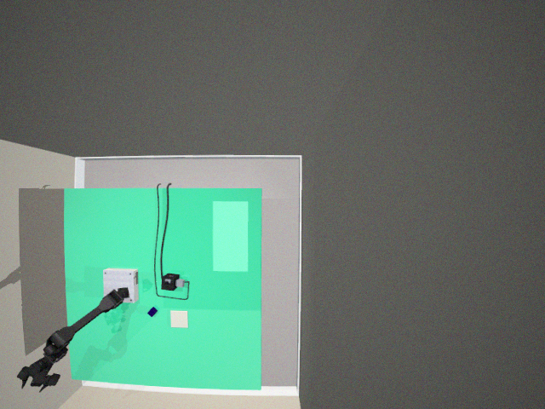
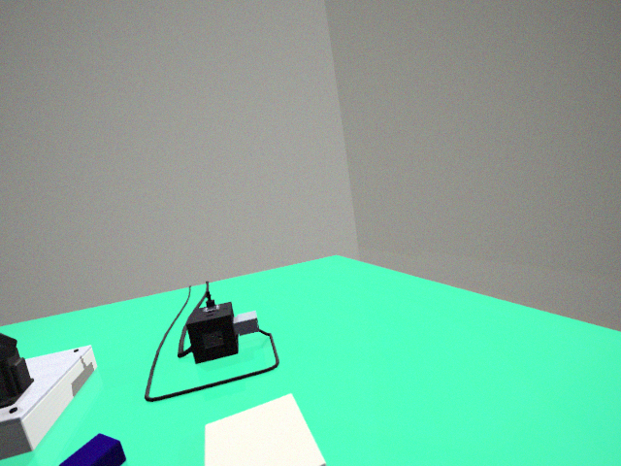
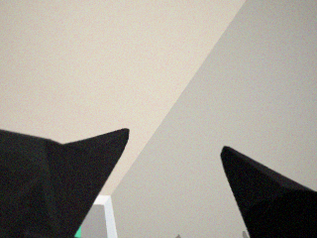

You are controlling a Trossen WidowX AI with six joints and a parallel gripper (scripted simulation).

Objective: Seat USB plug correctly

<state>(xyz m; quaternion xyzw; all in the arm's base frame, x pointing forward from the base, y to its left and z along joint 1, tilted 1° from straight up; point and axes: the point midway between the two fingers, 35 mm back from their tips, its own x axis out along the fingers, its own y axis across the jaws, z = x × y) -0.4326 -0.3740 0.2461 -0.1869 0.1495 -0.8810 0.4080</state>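
The black USB plug is 760 mm ahead of my gripper tip, 440 mm to the left of it and 220 mm below it. Also, from my gripper tip: dark blue block 590 mm ahead, 300 mm below, 250 mm to the left; then silver-rimmed socket 760 mm ahead, 450 mm to the left, 240 mm below; then cream pad 750 mm ahead, 310 mm below, 180 mm to the left.
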